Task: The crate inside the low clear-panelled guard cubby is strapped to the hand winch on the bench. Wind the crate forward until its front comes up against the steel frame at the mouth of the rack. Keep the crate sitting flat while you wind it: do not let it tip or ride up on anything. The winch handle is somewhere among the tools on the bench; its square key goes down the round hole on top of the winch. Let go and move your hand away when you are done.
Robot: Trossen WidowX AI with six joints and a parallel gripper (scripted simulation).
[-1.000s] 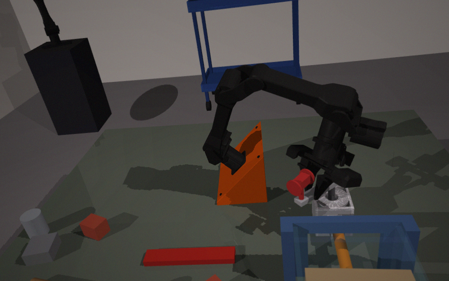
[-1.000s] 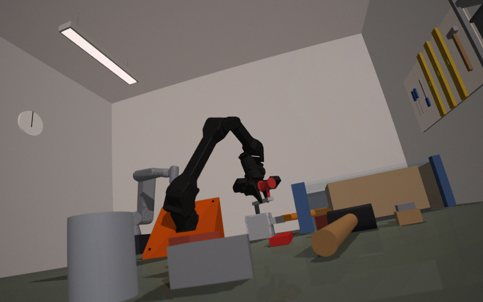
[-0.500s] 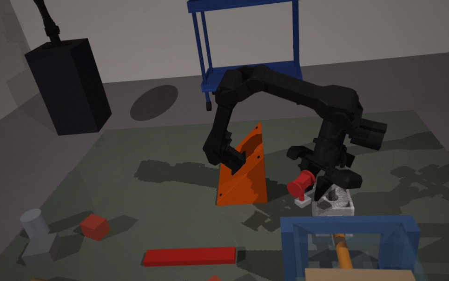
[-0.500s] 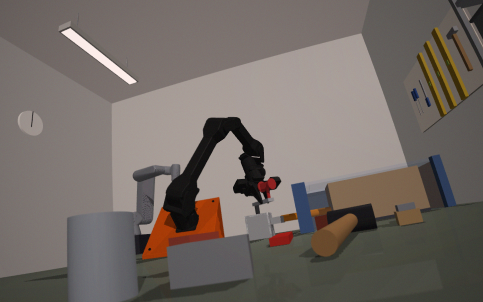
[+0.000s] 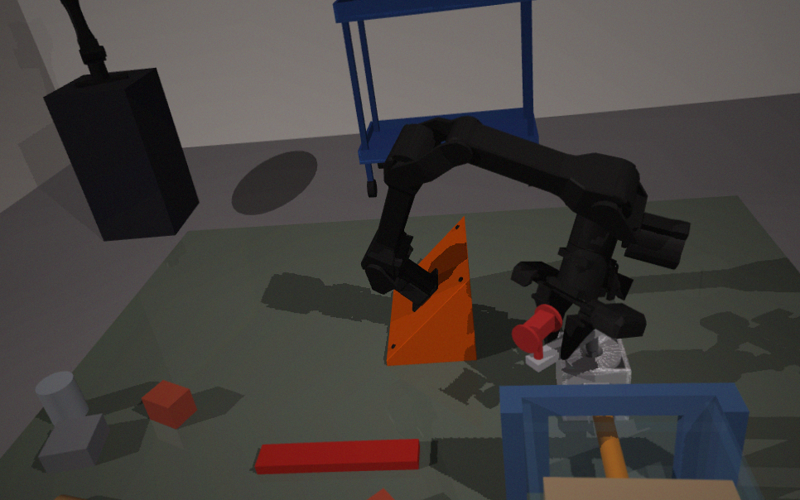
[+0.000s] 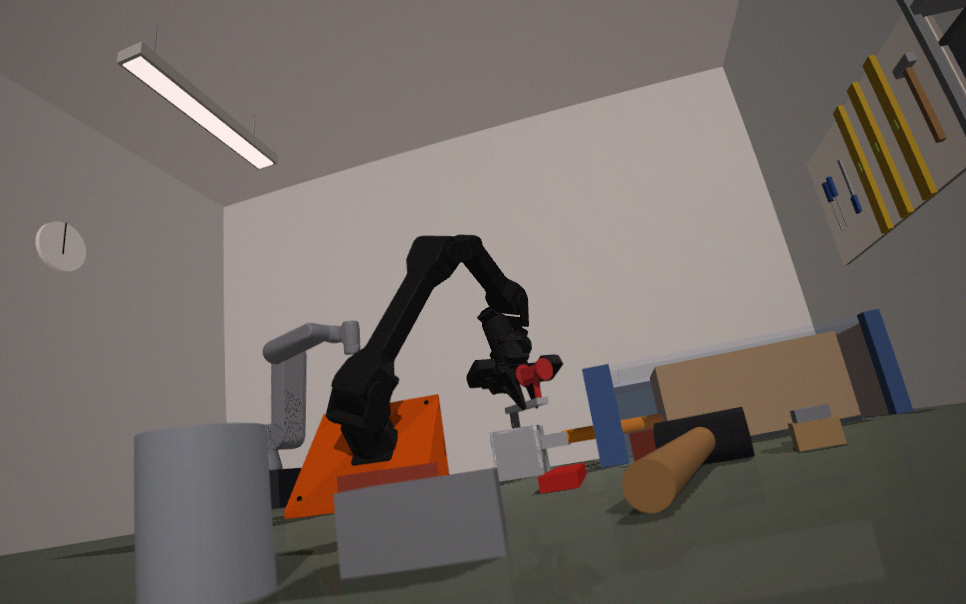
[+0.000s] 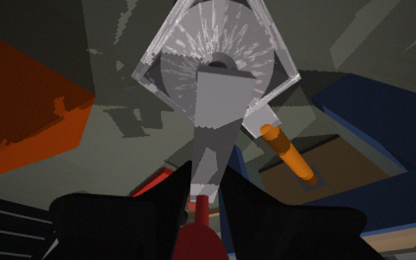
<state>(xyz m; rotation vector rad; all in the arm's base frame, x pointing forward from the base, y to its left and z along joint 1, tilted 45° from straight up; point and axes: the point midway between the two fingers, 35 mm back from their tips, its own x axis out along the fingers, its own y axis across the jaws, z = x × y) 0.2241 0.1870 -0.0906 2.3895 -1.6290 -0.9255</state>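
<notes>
Now: gripper tip 2 cm below the grey crank arm. Also, from my gripper tip: frame 12 cm ahead, 5 cm to the left, 1 cm below; then grey winch 5 cm behind, 5 cm to the left, 9 cm below; then red knob 2 cm ahead, 3 cm to the right, 5 cm above.
</notes>
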